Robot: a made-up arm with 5 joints.
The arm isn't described. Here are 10 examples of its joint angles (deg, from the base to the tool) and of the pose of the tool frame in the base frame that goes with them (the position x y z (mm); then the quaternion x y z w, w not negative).
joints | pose
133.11 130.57 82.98 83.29 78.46 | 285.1 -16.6 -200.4 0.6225 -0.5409 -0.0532 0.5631
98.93 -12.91 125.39 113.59 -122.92 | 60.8 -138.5 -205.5 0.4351 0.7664 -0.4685 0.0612
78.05 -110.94 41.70 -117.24 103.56 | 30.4 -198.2 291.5 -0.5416 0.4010 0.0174 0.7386
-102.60 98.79 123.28 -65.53 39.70 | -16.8 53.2 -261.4 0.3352 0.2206 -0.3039 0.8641
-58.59 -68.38 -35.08 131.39 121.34 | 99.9 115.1 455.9 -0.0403 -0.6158 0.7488 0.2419
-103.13 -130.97 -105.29 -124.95 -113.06 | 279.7 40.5 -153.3 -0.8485 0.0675 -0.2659 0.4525
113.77 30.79 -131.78 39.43 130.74 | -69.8 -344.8 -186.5 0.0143 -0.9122 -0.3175 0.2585
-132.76 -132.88 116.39 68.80 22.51 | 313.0 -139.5 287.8 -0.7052 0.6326 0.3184 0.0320
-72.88 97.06 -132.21 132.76 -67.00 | -70.6 -296.9 330.7 0.7079 0.0885 0.6026 0.3576
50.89 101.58 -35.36 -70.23 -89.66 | 63.1 -194.6 298.8 0.7775 0.3368 0.1145 0.5186
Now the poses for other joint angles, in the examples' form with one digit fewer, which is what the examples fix.
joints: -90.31 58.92 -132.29 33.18 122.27
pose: 328 -260 234 -0.462 0.375 0.305 0.743
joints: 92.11 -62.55 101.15 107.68 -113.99
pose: 21 -43 -223 0.210 0.807 -0.547 0.066
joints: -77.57 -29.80 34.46 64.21 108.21
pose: 27 231 384 -0.534 -0.419 0.684 0.265
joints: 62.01 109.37 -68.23 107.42 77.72
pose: -202 -290 -269 -0.060 -0.618 -0.780 0.073
